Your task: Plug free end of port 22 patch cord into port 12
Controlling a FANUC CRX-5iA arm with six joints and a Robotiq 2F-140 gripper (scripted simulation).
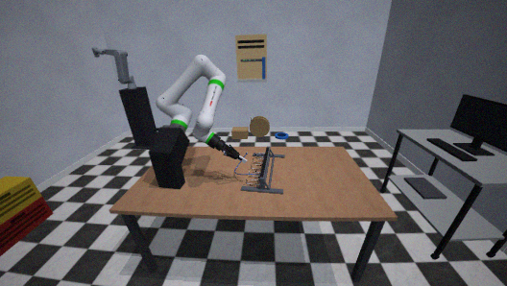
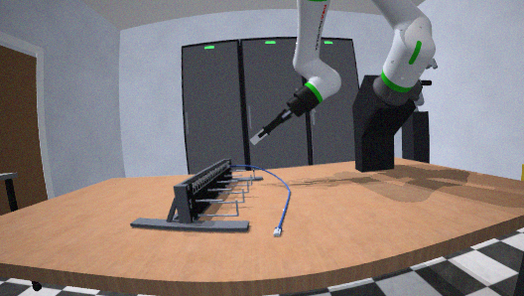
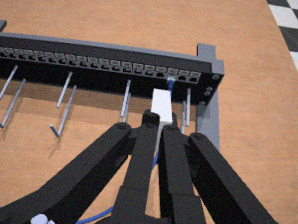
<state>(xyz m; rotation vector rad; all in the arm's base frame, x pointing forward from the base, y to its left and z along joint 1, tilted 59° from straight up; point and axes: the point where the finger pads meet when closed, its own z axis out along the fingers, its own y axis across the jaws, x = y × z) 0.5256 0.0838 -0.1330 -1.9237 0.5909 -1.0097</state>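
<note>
The white plug lies 430 mm to the left of my hand, 180 mm below it and 50 mm behind it.
</note>
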